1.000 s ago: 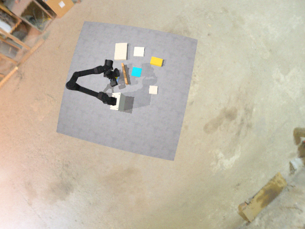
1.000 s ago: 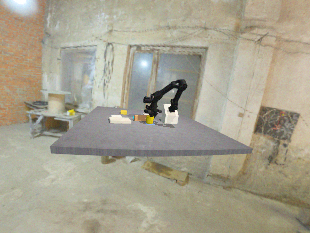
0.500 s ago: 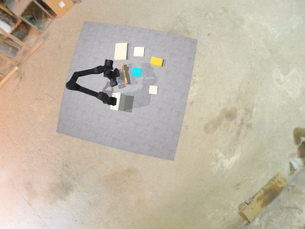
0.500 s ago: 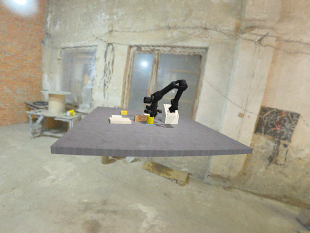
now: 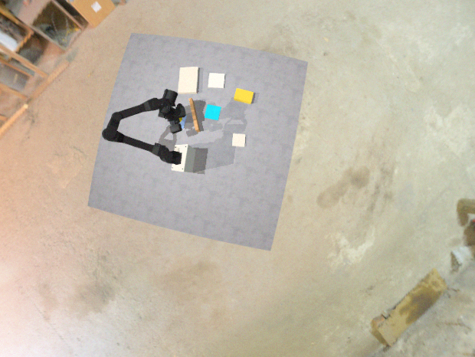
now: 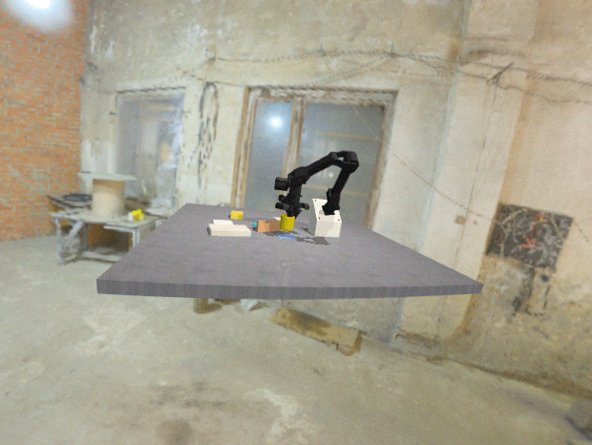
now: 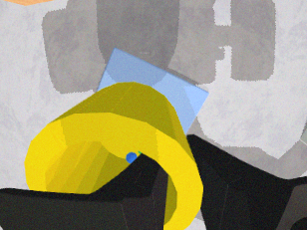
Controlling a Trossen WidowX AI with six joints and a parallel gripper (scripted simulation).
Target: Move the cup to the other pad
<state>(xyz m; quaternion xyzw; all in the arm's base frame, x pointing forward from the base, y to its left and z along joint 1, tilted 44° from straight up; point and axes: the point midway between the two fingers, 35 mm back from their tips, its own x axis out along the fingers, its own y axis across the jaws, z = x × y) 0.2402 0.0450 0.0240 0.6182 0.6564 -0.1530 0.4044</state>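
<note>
My gripper tip is now 2 cm short of the light blue pad, 2 cm to the right of it and 8 cm above it. The rest, counted from my gripper tip: white block (9 cm behind, 38 cm to the right, 6 cm below); then orange bar (5 cm ahead, 9 cm to the right, 5 cm below); then yellow cup (2 cm ahead, 1 cm to the left).
</note>
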